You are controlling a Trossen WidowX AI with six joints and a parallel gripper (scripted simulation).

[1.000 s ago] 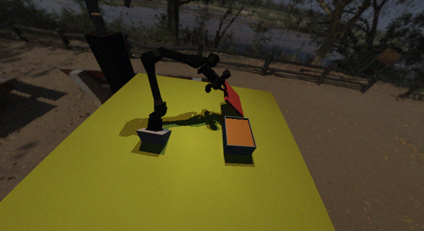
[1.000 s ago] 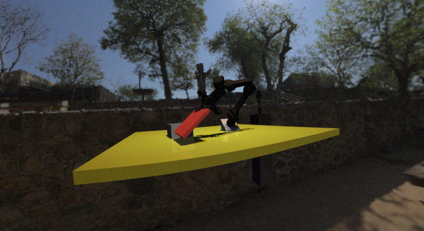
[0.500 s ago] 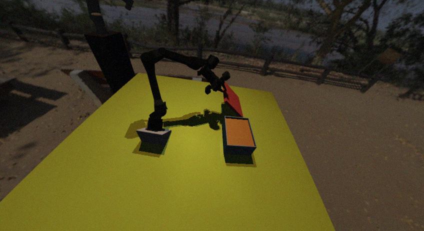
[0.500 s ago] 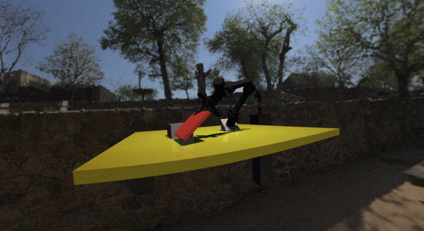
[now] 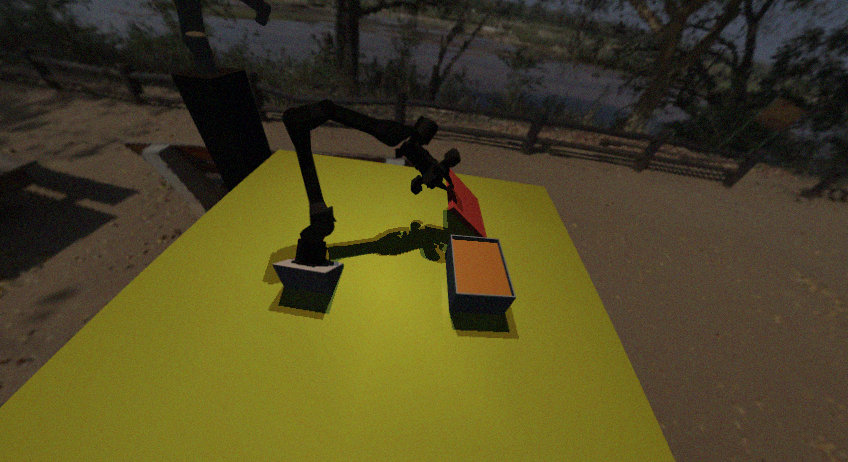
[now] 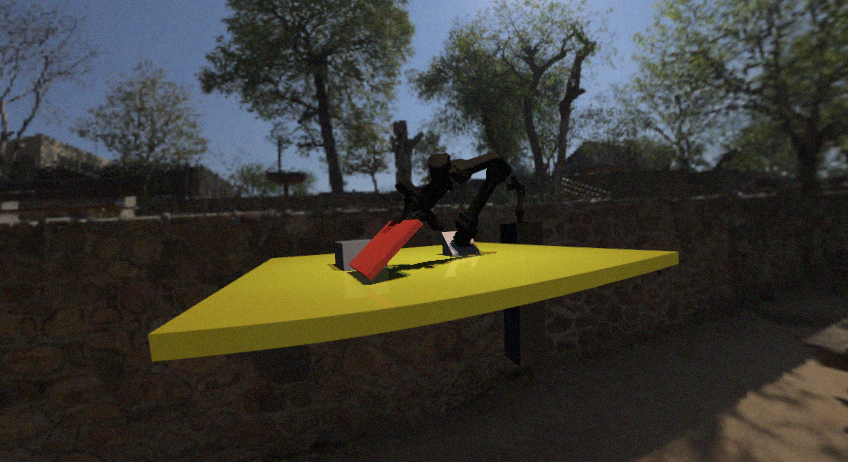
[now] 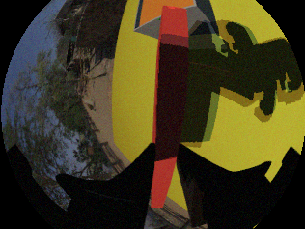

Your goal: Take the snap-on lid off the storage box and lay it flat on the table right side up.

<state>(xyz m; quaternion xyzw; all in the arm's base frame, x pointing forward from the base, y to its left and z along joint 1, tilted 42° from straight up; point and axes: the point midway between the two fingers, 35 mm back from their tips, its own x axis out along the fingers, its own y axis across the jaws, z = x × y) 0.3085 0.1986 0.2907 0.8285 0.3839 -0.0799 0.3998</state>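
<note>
The red lid lies 60 mm ahead of my gripper tip, 10 mm to the left of it and 50 mm below it. From my gripper tip the other things lie so: storage box 110 mm ahead, 250 mm to the right, 90 mm below.
</note>
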